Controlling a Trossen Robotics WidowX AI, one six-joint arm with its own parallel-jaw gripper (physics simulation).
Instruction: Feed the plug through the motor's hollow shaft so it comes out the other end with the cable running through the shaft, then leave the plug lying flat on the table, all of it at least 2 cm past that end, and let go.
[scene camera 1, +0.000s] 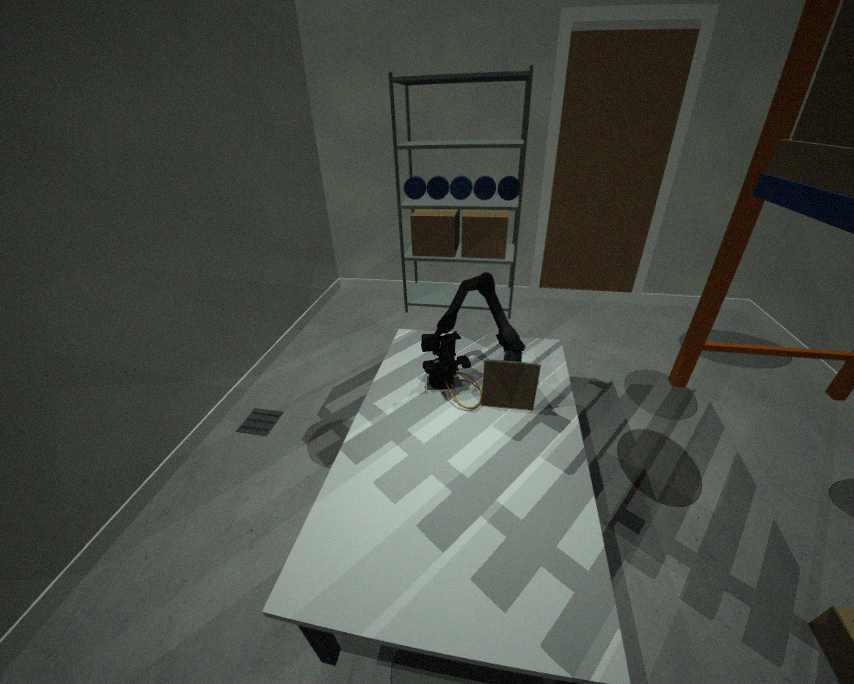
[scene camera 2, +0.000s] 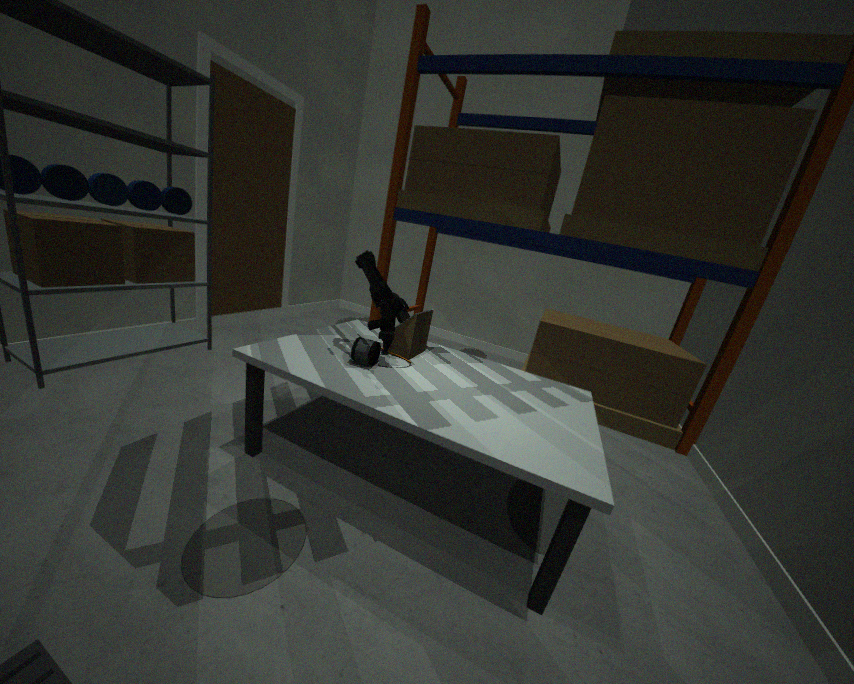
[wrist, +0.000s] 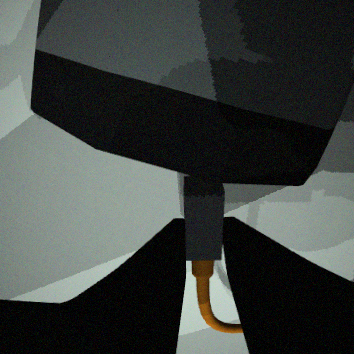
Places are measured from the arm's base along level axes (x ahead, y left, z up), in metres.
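Pixels of known places: gripper, fingertip midpoint: (scene camera 1: 445, 381) (scene camera 2: 385, 351) (wrist: 203, 228); arm's base, link origin: (scene camera 1: 513, 366) (scene camera 2: 406, 323).
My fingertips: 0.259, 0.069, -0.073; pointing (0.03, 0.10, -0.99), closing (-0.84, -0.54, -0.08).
For each thing: its top centre in the pictures, then the offset to it from my fingertips, as dx, dy, dz. Level surfaces: height alone.
- dark motor, top centre: (scene camera 1: 441, 363) (scene camera 2: 368, 340) +0.037, -0.071, +0.035
- dark rectangular plug, top centre: (wrist: 202, 229) +0.001, -0.001, +0.003
- white table, surface height: dz -0.067
The dark motor (scene camera 1: 439, 377) (scene camera 2: 364, 351) (wrist: 185, 95) lies on the white table near the arm. In the wrist view its black end face runs across the top, and its shaft opening does not show. My gripper (wrist: 203, 228) is shut on the dark rectangular plug (wrist: 203, 230), one finger on each side. The plug's front end meets the motor's lower edge in the wrist view; whether it touches or enters the shaft cannot be told. The orange cable (wrist: 202, 292) (scene camera 1: 466, 408) leaves the plug's rear, bends sideways, and loops on the table toward a brown panel. The fingers are too dark to make out in the scene views.
The upright brown panel (scene camera 1: 511, 385) (scene camera 2: 413, 334) stands beside the arm's base, close to the cable loop, on the white table (scene camera 1: 342, 570) (scene camera 2: 570, 456). A grey shelf rack (scene camera 1: 400, 235) and an orange-and-blue rack (scene camera 2: 406, 114) stand beyond the table.
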